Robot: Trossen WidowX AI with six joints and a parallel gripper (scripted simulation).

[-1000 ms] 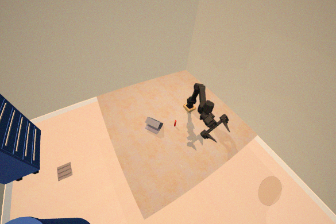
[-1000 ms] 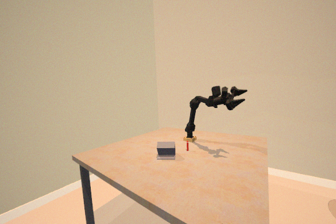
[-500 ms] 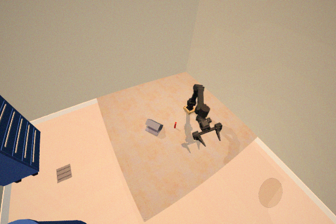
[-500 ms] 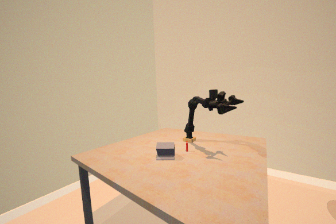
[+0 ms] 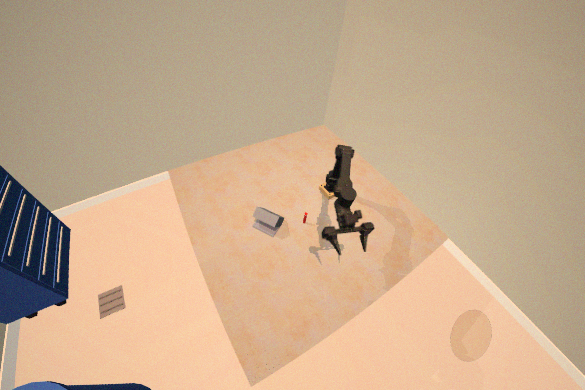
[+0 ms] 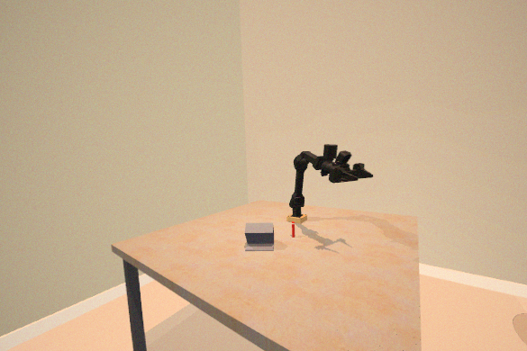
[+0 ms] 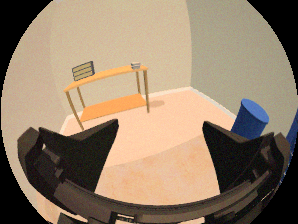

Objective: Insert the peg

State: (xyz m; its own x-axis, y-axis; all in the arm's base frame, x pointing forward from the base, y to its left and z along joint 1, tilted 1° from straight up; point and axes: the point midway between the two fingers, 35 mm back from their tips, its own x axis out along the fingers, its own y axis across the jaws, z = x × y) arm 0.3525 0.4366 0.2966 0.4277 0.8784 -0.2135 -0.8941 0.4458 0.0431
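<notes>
The red peg lies 36 cm to the right of my gripper tip, 27 cm below it and 10 cm behind it. The rest, counted from my gripper tip: grey sloped panel: 45 cm to the right, 28 cm below, 7 cm ahead.
</notes>
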